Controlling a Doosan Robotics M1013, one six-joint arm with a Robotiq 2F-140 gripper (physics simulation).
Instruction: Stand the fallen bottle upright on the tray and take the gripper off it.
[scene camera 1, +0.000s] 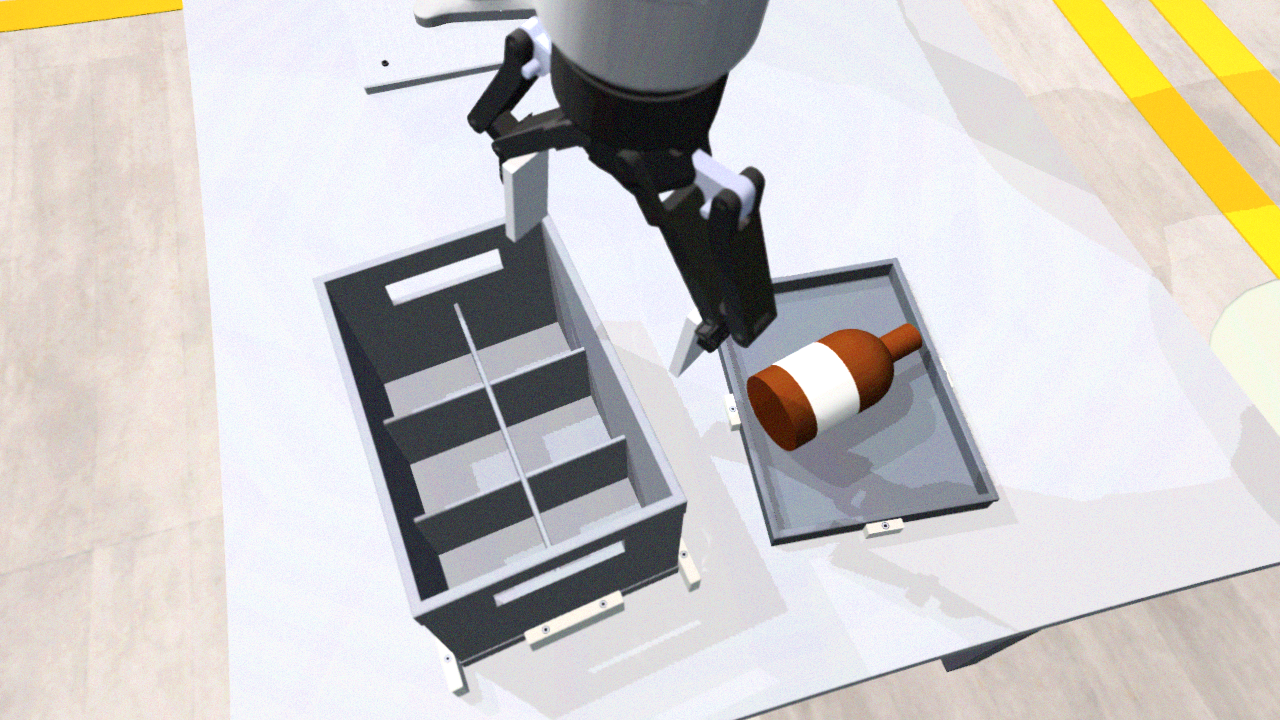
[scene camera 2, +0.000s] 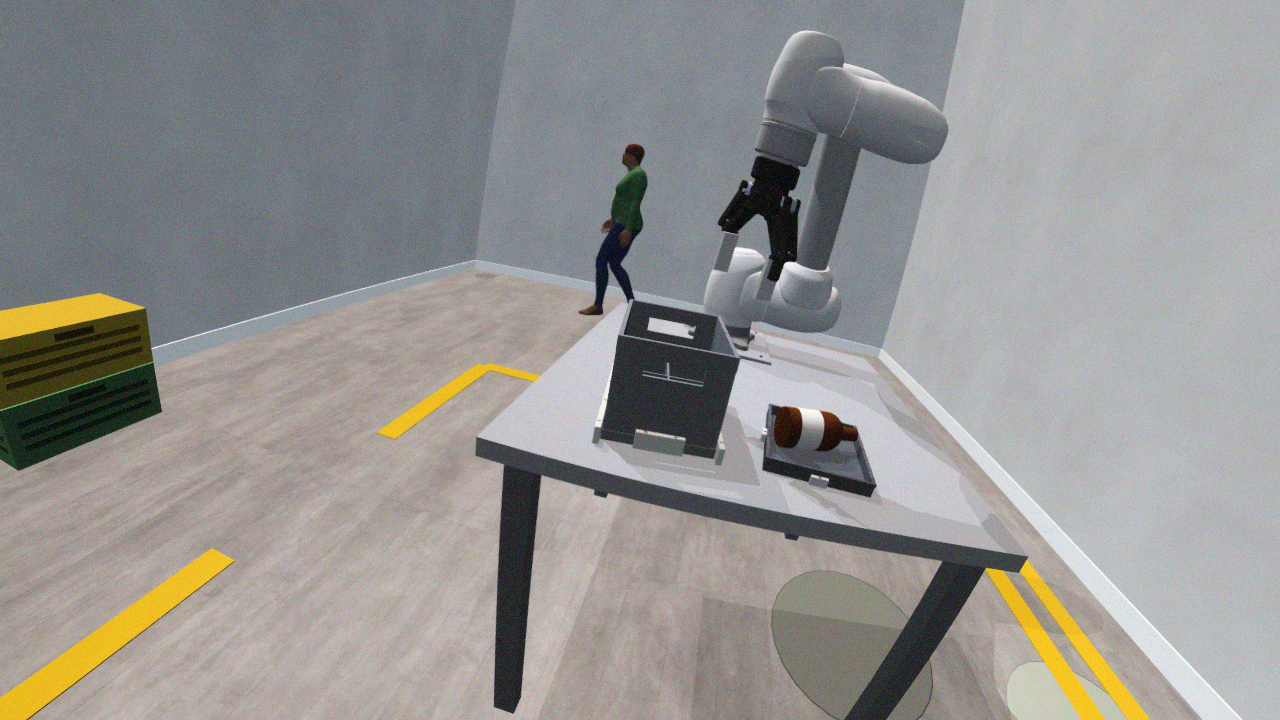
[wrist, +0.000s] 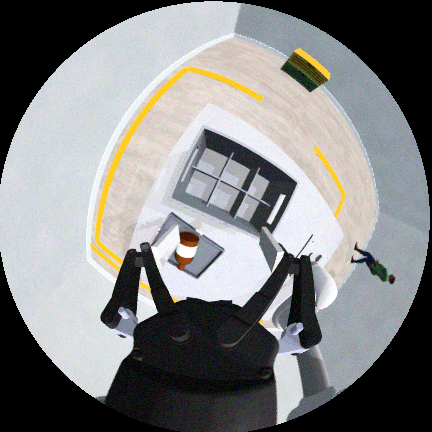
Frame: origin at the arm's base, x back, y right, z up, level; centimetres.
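Where they show: gripper, between the fingertips: (scene camera 1: 605, 290) (scene camera 2: 739, 283) (wrist: 218, 234).
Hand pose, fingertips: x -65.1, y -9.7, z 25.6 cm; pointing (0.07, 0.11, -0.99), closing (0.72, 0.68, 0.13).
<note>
After its pixels a point has its place.
A brown bottle with a white label (scene camera 1: 827, 385) @(x -63.7, y -27.7, z 6.3 cm) (scene camera 2: 810, 430) @(x -65.8, y -28.2, z 4.3 cm) (wrist: 187, 248) @(x -62.3, y -25.6, z 6.5 cm) lies on its side in the shallow grey tray (scene camera 1: 935, 456) @(x -68.1, y -37.7, z -0.8 cm) (scene camera 2: 832, 469) @(x -67.7, y -34.0, z -0.8 cm) (wrist: 207, 255) @(x -52.3, y -26.7, z -0.8 cm). In scene camera 1 its base faces left and its neck points toward the tray's right rim. My gripper (scene camera 1: 597, 304) @(x -65.1, y -9.7, z 25.6 cm) (scene camera 2: 741, 288) @(x -65.1, y -9.7, z 25.6 cm) (wrist: 218, 234) @(x -65.1, y -9.7, z 25.6 cm) is open and empty. It hangs tilted above the table, higher than the bottle and on the robot's side of it. In scene camera 1 one finger overlaps the tray's left edge. In the wrist view the bottle shows beside the left finger's pad.
A dark crate with dividers (scene camera 1: 465, 629) @(x -81.0, y 2.1, z 8.5 cm) (scene camera 2: 671, 402) @(x -78.6, y -5.5, z 7.1 cm) stands beside the tray, its walls much higher than the tray's rim. Small pale blocks sit along the edges of both. The robot's base stands at the table's far end. A person (scene camera 2: 629, 201) (wrist: 380, 271) is beyond the table.
</note>
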